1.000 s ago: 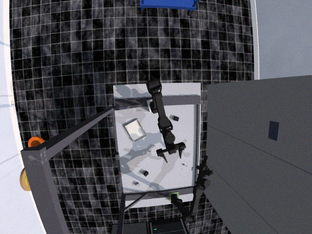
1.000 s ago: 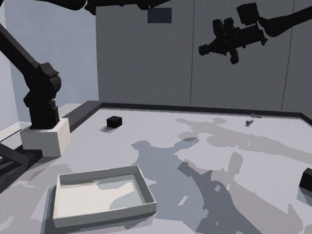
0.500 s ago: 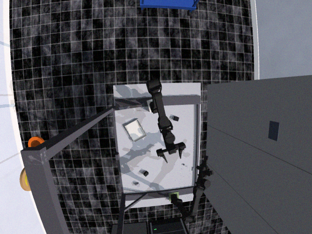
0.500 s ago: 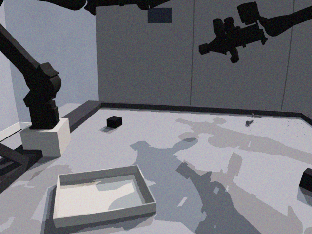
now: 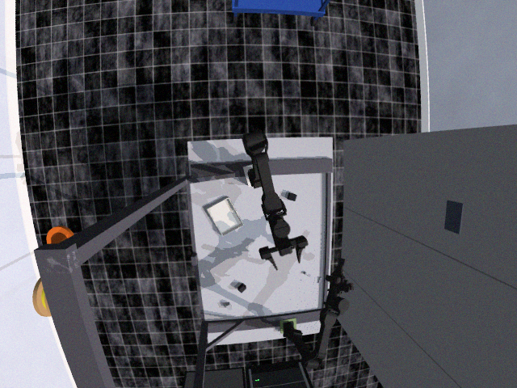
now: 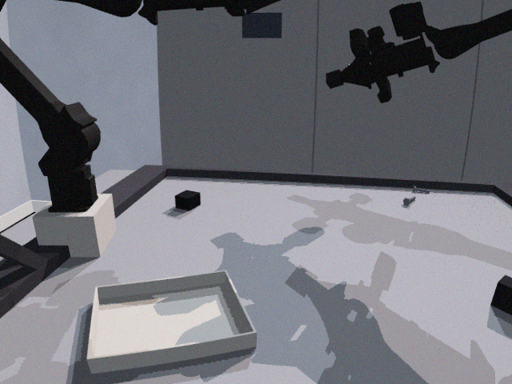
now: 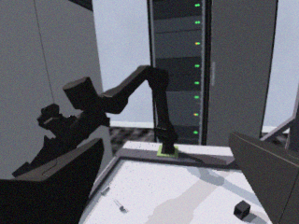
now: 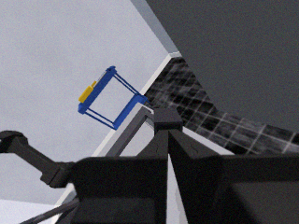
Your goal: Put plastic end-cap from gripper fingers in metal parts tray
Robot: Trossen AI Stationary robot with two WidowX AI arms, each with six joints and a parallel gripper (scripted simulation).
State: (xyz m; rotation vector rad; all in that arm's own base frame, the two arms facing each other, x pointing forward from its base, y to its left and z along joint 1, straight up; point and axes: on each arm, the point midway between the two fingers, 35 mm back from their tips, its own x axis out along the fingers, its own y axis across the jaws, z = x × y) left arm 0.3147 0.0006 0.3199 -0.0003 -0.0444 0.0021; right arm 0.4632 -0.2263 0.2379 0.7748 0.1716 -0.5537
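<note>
Right now the black plastic end-cap is 280 mm ahead of my left hand, 170 mm to the right of it and 140 mm below it. Also, from my left hand: metal part 150 mm ahead, 320 mm to the right, 380 mm below; then metal parts tray 210 mm behind, 130 mm to the left, 380 mm below.
The black plastic end-cap lies 3 cm to the left of my right hand, 2 cm ahead of it and 1 cm below it. From my right hand the other things lie so: metal part (26 cm below, 12 cm to the right, 11 cm behind); then metal parts tray (47 cm behind, 32 cm to the left, 26 cm below).
</note>
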